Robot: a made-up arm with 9 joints.
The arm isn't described. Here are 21 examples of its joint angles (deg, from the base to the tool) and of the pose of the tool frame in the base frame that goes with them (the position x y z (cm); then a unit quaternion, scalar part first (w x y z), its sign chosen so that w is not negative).
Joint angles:
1: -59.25 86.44 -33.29 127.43 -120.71 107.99 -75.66 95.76 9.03
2: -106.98 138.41 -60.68 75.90 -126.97 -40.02 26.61 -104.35 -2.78
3: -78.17 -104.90 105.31 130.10 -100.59 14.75 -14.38 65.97 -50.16
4: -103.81 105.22 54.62 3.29 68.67 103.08 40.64 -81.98 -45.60
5: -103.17 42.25 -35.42 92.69 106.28 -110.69 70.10 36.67 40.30
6: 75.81 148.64 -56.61 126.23 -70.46 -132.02 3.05 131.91 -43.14
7: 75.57 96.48 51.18 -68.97 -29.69 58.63 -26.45 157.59 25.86
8: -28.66 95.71 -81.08 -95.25 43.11 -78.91 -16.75 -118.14 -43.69
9: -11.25 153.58 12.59 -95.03 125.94 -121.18 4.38 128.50 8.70
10: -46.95 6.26 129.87 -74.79 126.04 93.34 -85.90 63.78 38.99
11: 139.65 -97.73 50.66 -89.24 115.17 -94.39 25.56 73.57 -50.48
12: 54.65 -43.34 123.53 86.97 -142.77 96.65 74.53 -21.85 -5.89
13: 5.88 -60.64 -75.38 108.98 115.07 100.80 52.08 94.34 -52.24
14: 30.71 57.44 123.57 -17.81 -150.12 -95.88 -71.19 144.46 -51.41
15: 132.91 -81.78 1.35 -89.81 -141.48 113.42 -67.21 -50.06 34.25
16: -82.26 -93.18 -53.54 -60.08 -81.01 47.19 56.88 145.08 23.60
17: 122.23 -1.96 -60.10 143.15 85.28 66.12 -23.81 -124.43 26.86
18: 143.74 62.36 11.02 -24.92 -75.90 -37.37 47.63 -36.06 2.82
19: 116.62 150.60 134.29 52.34 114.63 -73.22 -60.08 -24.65 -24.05
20: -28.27 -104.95 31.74 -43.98 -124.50 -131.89 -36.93 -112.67 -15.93
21: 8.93 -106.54 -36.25 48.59 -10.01 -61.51 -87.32 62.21 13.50
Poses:
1: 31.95 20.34 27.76 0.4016 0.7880 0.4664 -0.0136
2: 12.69 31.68 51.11 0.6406 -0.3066 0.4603 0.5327
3: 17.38 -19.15 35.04 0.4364 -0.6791 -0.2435 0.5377
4: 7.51 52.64 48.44 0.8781 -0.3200 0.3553 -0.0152
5: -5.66 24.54 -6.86 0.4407 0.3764 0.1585 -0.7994
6: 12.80 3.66 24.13 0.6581 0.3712 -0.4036 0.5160
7: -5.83 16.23 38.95 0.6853 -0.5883 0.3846 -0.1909
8: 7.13 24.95 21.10 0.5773 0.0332 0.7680 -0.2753
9: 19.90 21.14 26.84 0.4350 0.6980 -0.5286 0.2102
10: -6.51 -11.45 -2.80 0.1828 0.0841 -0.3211 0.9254
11: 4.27 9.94 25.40 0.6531 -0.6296 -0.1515 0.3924
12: -1.72 15.53 38.69 0.3248 0.6505 0.6057 0.3232
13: 35.13 20.33 66.70 0.0650 -0.3501 0.8609 -0.3633
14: 17.57 -4.76 15.51 0.3445 -0.1512 0.0435 -0.9255
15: -20.54 45.62 19.70 0.2802 -0.2029 0.5023 0.7925
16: 26.50 29.40 52.37 0.7789 -0.4520 0.1903 0.3909
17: -21.15 29.86 14.86 0.8102 0.3071 0.0303 -0.4983
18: 29.69 6.77 35.94 0.1817 0.4799 0.7561 -0.4061
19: 12.71 17.68 30.43 0.4229 0.7754 0.4638 -0.0689
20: 36.26 2.93 28.24 0.9922 -0.0106 -0.0696 0.1026
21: 24.55 39.51 61.04 0.4391 0.1897 0.4388 0.7607
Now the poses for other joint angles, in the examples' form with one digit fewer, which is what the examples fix.
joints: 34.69 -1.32 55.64 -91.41 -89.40 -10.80 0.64 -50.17 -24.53
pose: -2.9 24.4 17.4 0.562 0.747 0.189 -0.300
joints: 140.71 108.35 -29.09 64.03 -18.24 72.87 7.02 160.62 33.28
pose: 25.4 -12.7 43.6 0.843 0.124 0.460 -0.251
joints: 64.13 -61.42 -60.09 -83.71 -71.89 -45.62 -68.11 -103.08 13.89
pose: 2.6 52.8 29.3 0.189 0.722 0.629 -0.218
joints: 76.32 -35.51 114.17 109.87 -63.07 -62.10 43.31 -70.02 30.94
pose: 0.3 25.1 -14.5 0.378 0.564 -0.239 0.694
